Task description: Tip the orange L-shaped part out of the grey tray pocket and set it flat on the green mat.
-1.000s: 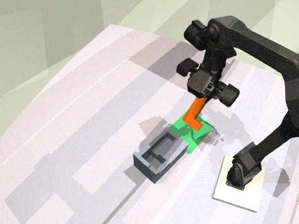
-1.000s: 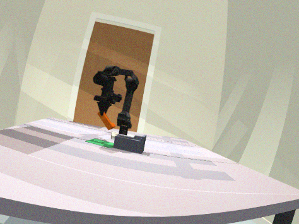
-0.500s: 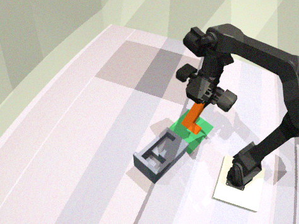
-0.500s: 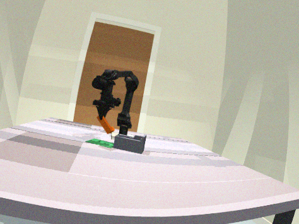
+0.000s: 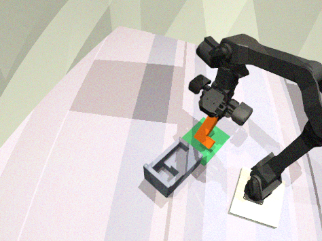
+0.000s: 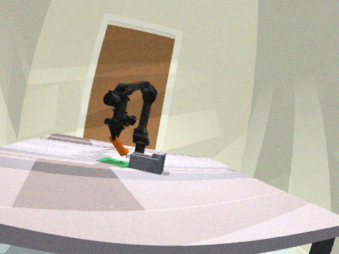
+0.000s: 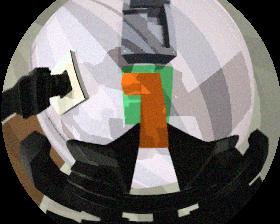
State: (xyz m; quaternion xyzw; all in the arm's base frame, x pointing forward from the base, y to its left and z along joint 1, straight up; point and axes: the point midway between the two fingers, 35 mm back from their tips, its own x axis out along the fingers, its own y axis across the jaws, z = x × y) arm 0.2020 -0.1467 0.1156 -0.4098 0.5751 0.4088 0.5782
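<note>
The green mat lies 12 cm below my gripper tip, 2 cm to the left of it and 1 cm ahead of it. The rest, counted from my gripper tip: orange L-shaped part: 3 cm to the left, 3 cm below.
</note>
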